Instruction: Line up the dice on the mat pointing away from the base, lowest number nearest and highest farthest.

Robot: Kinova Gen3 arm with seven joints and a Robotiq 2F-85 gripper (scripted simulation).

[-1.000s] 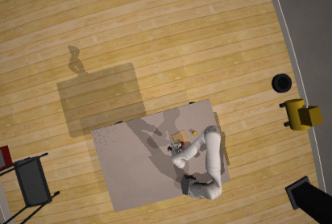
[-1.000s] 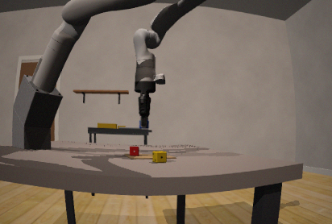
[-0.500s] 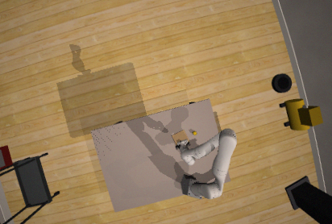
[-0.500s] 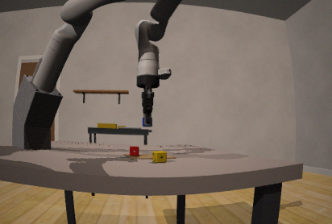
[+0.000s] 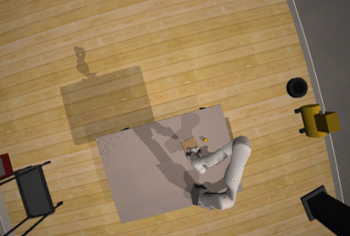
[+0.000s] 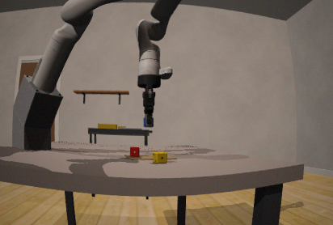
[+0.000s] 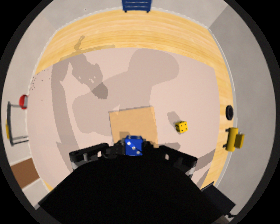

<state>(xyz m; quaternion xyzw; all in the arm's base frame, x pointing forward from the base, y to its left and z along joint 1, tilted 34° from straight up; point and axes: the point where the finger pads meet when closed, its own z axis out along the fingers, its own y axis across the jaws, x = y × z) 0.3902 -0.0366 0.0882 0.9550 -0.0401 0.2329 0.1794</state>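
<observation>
The tan mat is 120 mm below my hand. Also, from my hand: yellow die: 10 mm behind, 150 mm to the right, 110 mm below; red die: 40 mm behind, 10 mm to the left, 100 mm below; blue die: 10 mm below.
</observation>
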